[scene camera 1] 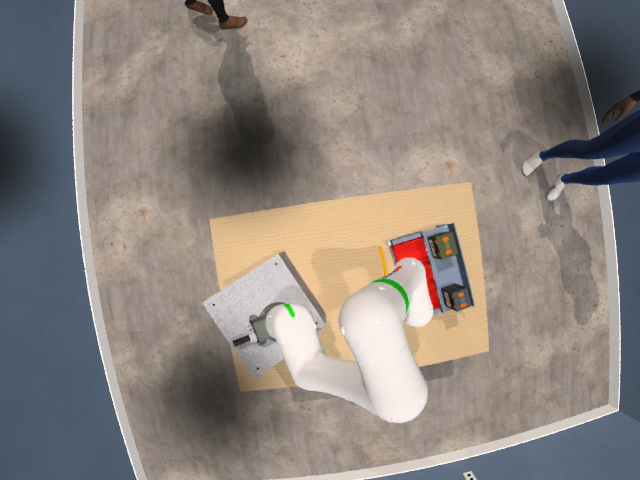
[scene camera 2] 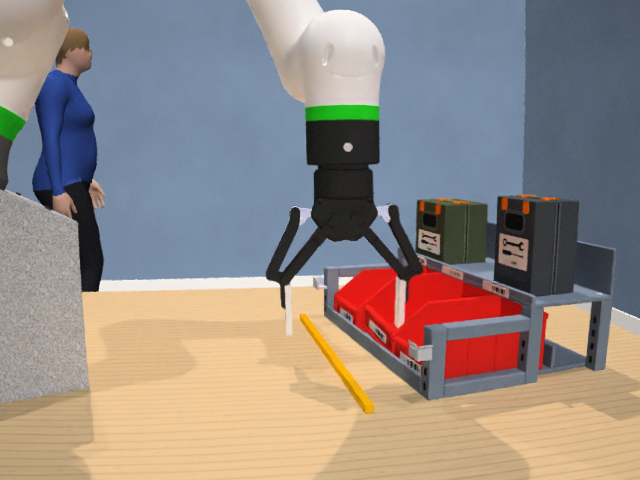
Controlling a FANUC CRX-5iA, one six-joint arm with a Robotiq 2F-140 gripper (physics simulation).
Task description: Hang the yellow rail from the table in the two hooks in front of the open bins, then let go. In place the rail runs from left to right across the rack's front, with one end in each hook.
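Places are measured from the arm's base along level axes (x ahead, y left, z up), in millimetres.
Where they show: gripper, fingertip midpoint: [scene camera 2: 344, 329].
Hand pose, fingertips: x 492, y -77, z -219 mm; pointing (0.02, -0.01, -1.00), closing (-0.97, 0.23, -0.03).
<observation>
Each offset is from my fingertips to the top centre of the thing. "*": to the spot under its first point.
The yellow rail {dx -12, dy +27, dz -35 mm} [scene camera 1: 383, 260] [scene camera 2: 336, 361] lies flat on the table in front of the rack, roughly parallel to its front; the arm hides part of it in scene camera 1. Two light grey hooks show in scene camera 2: the near hook {* dx +29, dy -157, dz +17 mm} [scene camera 2: 420, 351] and the far hook {dx +31, dy +217, dz +24 mm} [scene camera 2: 318, 282], on the rack's front corner posts. Both are empty. My gripper [scene camera 2: 343, 320] is wide open and empty, fingers pointing down, above the table near the rail. In scene camera 1 the arm hides the gripper.
The blue-grey rack [scene camera 1: 463, 268] [scene camera 2: 483, 329] holds red bins [scene camera 1: 410, 249] [scene camera 2: 439, 304]. A green case {dx +242, dy +148, dz +154 mm} [scene camera 1: 444, 245] [scene camera 2: 450, 230] and a dark case {dx +236, dy -83, dz +178 mm} [scene camera 1: 456, 297] [scene camera 2: 536, 245] stand on its upper shelf. A grey block [scene camera 1: 248, 299] [scene camera 2: 38, 310] carries the arm's base at the left.
</observation>
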